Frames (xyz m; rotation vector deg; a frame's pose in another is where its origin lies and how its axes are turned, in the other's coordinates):
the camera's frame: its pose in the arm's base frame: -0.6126 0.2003 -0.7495 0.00 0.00 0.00
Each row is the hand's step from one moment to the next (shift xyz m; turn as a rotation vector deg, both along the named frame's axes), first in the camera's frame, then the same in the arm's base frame.
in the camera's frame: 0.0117 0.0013 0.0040 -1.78 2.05 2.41
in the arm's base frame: 0.0117 0.0013 0.0040 -1.78 2.05 2.41
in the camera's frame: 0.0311 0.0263 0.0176 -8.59 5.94 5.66
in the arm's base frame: 0.0311 0.0263 0.0176 -8.59 5.94 5.66
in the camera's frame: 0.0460 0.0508 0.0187 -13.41 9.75 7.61
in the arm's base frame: 0.0460 0.0508 0.0187 -13.41 9.75 7.61
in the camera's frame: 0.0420 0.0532 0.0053 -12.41 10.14 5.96
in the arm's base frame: 0.0420 0.0532 0.0053 -12.41 10.14 5.96
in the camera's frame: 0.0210 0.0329 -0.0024 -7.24 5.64 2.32
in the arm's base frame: 0.0210 0.0329 -0.0024 -7.24 5.64 2.32
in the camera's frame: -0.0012 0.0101 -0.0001 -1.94 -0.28 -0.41
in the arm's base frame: -0.0012 0.0101 -0.0001 -1.94 -0.28 -0.41
